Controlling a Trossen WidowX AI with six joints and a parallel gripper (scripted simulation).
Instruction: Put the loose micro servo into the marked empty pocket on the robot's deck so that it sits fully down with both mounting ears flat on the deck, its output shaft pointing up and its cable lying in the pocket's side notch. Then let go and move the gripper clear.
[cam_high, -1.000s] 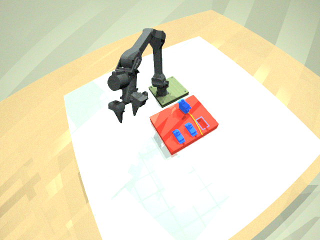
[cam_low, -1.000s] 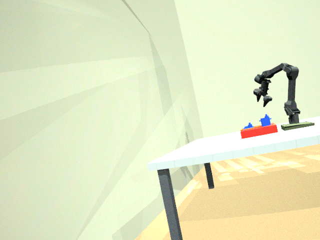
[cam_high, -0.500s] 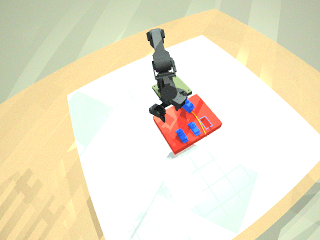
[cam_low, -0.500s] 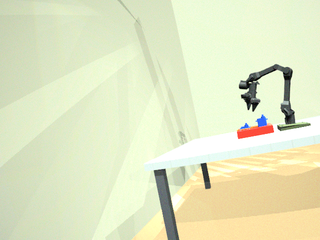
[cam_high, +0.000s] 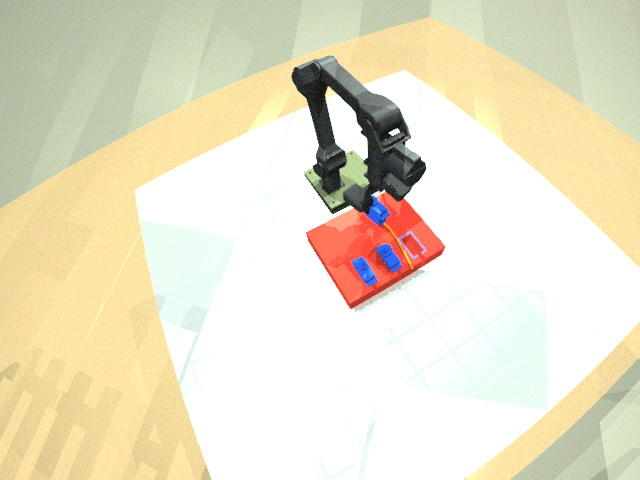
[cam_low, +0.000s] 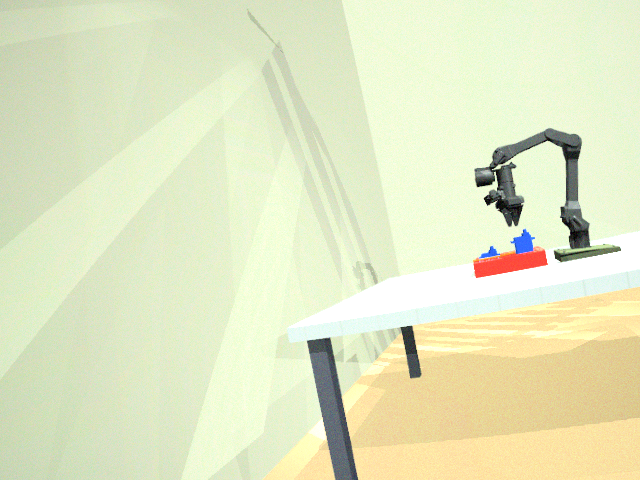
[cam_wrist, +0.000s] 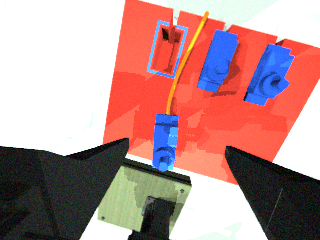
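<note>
My gripper tip is 12 cm above the red deck and 3 cm to the left of it.
</note>
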